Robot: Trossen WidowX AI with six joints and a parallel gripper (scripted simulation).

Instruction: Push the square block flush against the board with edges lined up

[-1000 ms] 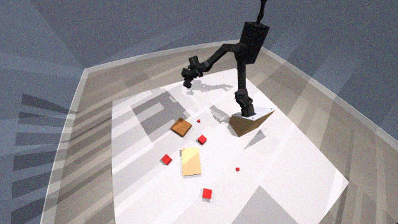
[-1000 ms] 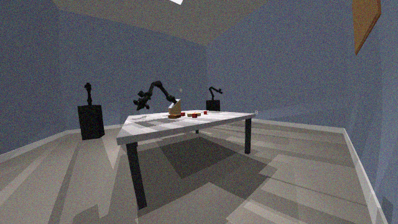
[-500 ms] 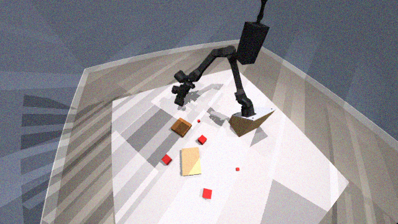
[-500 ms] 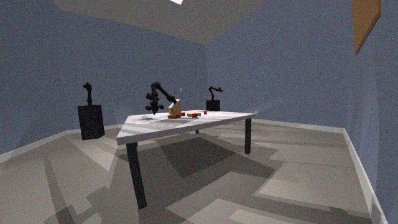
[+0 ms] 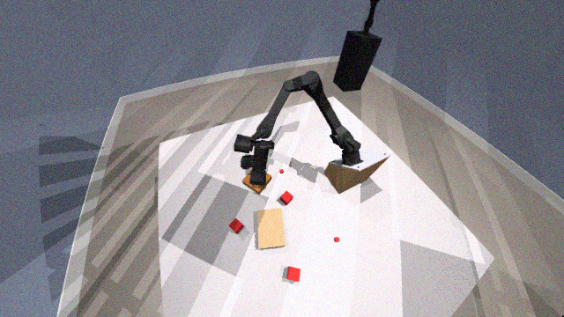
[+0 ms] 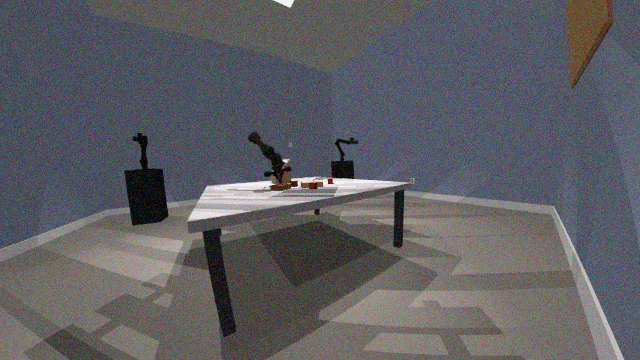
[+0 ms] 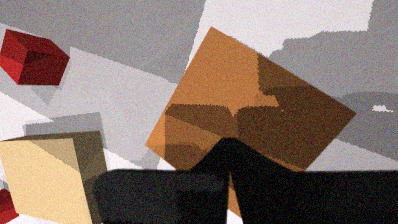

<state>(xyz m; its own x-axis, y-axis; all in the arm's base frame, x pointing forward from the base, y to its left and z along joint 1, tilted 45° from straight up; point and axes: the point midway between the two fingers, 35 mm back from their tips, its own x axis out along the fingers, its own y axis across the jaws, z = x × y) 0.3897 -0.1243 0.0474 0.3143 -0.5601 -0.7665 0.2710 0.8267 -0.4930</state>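
Right now the square block is 10 mm ahead of my gripper tip and 20 mm below it. From my gripper tip the other things lie so: tan board (230 mm to the left, 20 mm below).
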